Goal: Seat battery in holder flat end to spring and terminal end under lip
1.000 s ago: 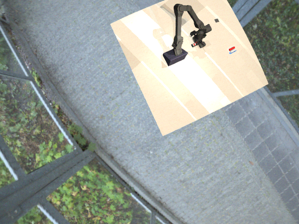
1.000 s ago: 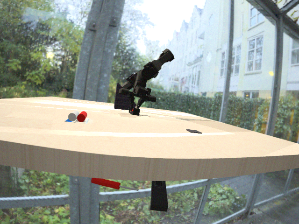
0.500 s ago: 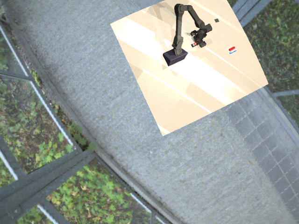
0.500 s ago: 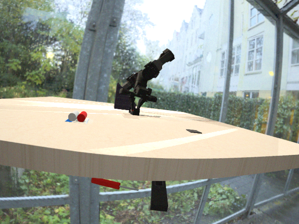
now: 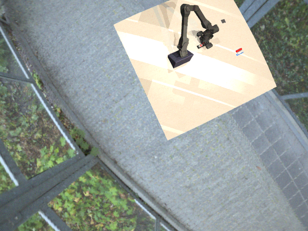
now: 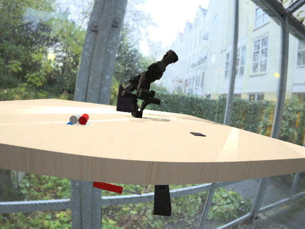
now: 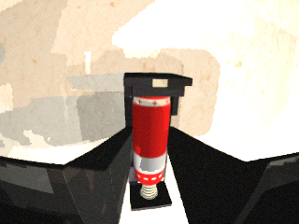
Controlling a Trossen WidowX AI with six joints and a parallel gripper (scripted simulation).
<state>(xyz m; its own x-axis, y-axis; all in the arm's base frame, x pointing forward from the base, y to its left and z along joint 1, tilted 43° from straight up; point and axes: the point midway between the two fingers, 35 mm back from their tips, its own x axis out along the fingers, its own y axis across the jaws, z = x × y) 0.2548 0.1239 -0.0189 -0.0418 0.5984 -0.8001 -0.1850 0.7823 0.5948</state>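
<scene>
My gripper tip is now 1 cm below the battery. Also, from my gripper tip: red screwdriver (36 cm ahead, 20 cm below, 5 cm to the right); then black block (39 cm ahead, 19 cm below, 7 cm to the left).
</scene>
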